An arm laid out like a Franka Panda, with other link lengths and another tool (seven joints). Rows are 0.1 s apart.
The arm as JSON. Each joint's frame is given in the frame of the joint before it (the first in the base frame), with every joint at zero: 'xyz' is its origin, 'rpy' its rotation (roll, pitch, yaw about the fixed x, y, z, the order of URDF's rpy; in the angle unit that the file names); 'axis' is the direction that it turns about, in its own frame. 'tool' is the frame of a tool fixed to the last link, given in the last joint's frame.
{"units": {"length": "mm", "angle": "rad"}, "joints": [
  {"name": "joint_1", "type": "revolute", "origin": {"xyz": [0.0, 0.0, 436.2], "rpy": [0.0, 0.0, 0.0]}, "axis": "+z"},
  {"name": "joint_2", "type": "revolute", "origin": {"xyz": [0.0, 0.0, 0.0], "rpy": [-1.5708, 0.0, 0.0]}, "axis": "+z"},
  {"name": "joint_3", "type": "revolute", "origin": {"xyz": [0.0, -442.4, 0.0], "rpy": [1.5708, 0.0, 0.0]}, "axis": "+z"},
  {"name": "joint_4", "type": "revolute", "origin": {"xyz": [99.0, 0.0, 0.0], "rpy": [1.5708, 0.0, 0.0]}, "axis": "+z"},
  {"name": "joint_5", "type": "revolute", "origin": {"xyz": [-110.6, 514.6, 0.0], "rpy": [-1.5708, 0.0, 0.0]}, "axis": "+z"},
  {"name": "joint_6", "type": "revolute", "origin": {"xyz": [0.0, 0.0, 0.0], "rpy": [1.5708, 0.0, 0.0]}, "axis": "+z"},
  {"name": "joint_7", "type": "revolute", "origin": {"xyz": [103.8, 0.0, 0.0], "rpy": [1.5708, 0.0, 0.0]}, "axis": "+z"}
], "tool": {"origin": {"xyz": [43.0, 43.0, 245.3], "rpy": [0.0, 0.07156, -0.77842]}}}
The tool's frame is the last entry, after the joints.
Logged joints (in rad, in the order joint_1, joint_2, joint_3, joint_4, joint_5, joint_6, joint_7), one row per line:
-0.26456, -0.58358, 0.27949, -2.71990, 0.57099, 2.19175, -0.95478
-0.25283, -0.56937, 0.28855, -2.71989, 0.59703, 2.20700, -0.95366
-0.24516, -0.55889, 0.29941, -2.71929, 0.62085, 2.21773, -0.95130
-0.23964, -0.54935, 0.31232, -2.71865, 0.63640, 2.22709, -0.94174
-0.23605, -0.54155, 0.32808, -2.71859, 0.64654, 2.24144, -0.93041
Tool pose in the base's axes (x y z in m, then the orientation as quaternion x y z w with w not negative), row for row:
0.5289, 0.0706, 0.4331, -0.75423, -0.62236, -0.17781, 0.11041
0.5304, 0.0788, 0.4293, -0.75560, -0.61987, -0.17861, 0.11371
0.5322, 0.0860, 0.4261, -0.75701, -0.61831, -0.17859, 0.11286
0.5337, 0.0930, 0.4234, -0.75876, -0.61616, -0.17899, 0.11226
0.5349, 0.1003, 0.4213, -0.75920, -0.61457, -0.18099, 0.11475
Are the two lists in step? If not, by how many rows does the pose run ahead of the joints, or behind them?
The pose runs 2 rows ahead of the joints: the pose in row i belongs to the joints in row i + 2.
